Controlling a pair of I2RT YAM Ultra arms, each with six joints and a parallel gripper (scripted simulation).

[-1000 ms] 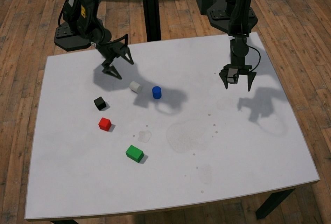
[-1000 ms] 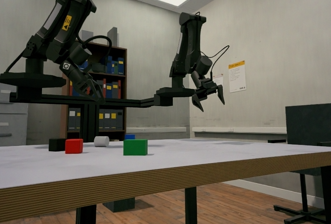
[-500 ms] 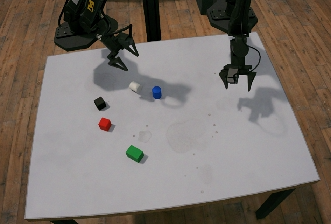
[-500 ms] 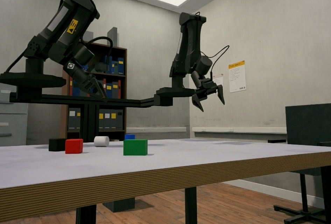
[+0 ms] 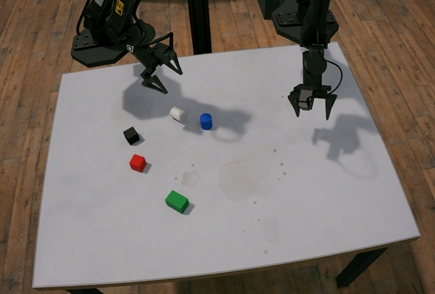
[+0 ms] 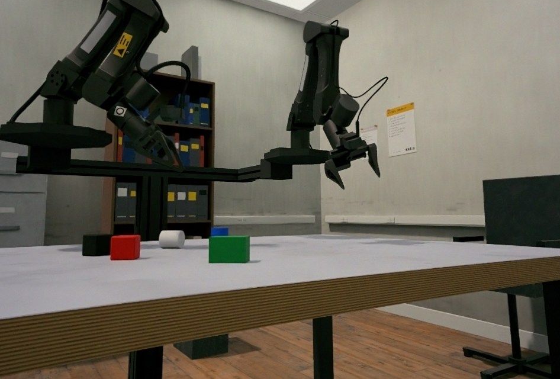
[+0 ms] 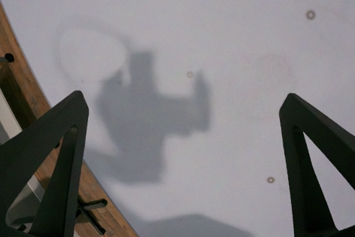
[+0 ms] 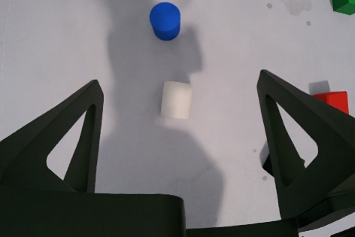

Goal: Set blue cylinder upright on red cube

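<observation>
Right now my right hand is 40 mm short of the blue cylinder, 90 mm to the right of it and 170 mm above it. The rest, counted from my right hand: red cube 180 mm ahead, 150 mm to the right, 170 mm below; white cylinder 170 mm below; black cube 70 mm ahead, 170 mm to the right, 170 mm below.
</observation>
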